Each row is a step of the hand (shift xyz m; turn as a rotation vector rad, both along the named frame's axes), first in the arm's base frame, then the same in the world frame.
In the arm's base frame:
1: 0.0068 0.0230 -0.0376 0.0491 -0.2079 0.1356
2: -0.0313 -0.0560 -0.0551 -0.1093 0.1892 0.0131
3: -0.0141 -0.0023 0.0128 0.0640 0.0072 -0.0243
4: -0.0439 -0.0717 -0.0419 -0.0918 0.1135 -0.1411
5: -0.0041 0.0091 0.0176 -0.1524 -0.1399 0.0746
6: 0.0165 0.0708 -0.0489 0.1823 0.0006 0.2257
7: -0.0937 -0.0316 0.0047 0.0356 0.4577 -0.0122
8: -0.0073 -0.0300 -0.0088 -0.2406 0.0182 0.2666
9: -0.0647 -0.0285 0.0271 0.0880 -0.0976 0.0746
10: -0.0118 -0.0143 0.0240 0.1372 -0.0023 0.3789
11: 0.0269 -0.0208 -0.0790 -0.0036 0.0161 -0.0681
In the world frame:
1: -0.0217 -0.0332 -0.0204 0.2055 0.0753 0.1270
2: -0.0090 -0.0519 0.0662 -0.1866 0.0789 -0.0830
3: -0.0045 0.0159 0.0098 0.0340 -0.0410 -0.0436
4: -0.0044 -0.0385 0.0856 -0.1829 -0.0841 -0.0261
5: -0.0022 0.0193 -0.0056 -0.0028 0.0916 0.1999
6: -0.0467 -0.0383 -0.0635 0.2112 0.1558 -0.1236
7: -0.0481 0.0274 0.0821 -0.2478 0.0583 -0.3822
8: 0.0093 -0.0113 0.0286 -0.0933 0.3261 0.1194
9: -0.0210 0.0401 0.0607 0.1476 0.0258 0.0193
10: 0.0082 0.0235 0.0173 0.2334 0.3124 -0.1016
11: 0.0043 -0.0858 0.0040 -0.0358 -0.0598 -0.0070

